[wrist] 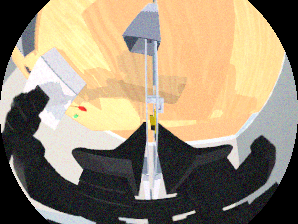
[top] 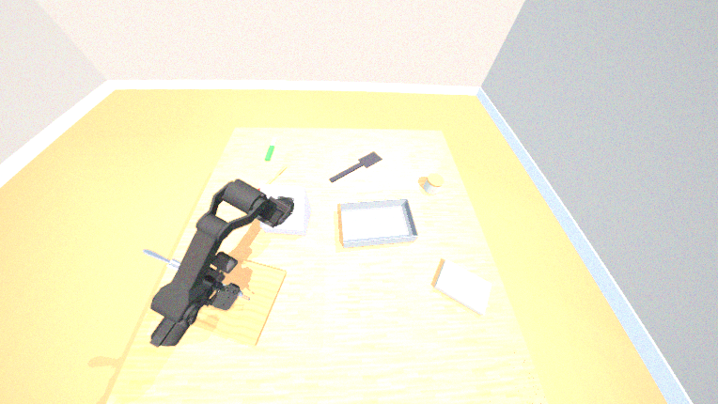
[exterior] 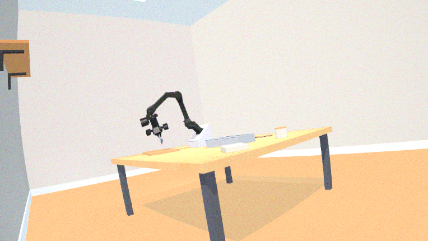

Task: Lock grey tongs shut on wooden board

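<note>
My gripper tip is now 20 mm to the left of the wooden board and 110 mm above it. From my gripper tip the other things lie so: grey roasting tin (520 mm ahead, 320 mm to the left, 90 mm below); dark spatula (410 mm ahead, 660 mm to the left, 120 mm below); white slab (860 mm ahead, 90 mm to the left, 110 mm below).
</note>
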